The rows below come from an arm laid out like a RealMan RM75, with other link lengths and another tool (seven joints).
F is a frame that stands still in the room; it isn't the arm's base.
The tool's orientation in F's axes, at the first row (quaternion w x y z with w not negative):
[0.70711 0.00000 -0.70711 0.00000]
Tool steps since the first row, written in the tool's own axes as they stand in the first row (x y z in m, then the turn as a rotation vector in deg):
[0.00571 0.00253 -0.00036 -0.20 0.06 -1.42]
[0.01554 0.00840 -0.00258 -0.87 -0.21 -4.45]
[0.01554 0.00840 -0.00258 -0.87 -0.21 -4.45]
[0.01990 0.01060 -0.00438 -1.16 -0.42 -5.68]
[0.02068 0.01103 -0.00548 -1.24 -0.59 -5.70]
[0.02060 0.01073 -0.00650 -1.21 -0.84 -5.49]
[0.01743 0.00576 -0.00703 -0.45 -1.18 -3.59]
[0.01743 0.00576 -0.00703 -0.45 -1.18 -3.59]
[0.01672 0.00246 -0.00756 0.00 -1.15 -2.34]
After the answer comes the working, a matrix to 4 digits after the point.
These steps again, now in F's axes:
[0.00036 0.00253 0.00571 1.42 0.06 -0.20]
[0.00258 0.00840 0.01554 4.45 -0.21 -0.87]
[0.00258 0.00840 0.01554 4.45 -0.21 -0.87]
[0.00438 0.01060 0.01990 5.68 -0.42 -1.16]
[0.00548 0.01103 0.02068 5.70 -0.59 -1.24]
[0.00650 0.01073 0.02060 5.49 -0.84 -1.21]
[0.00703 0.00576 0.01743 3.59 -1.18 -0.45]
[0.00703 0.00576 0.01743 3.59 -1.18 -0.45]
[0.00756 0.00246 0.01672 2.34 -1.15 0.00]

The tool's axes in the first row as the columns of a matrix, in F's axes (rounded; the answer above uses it unrounded):
[0.0000 0.0000 -1.0000]
[0.0000 1.0000 0.0000]
[1.0000 0.0000 0.0000]

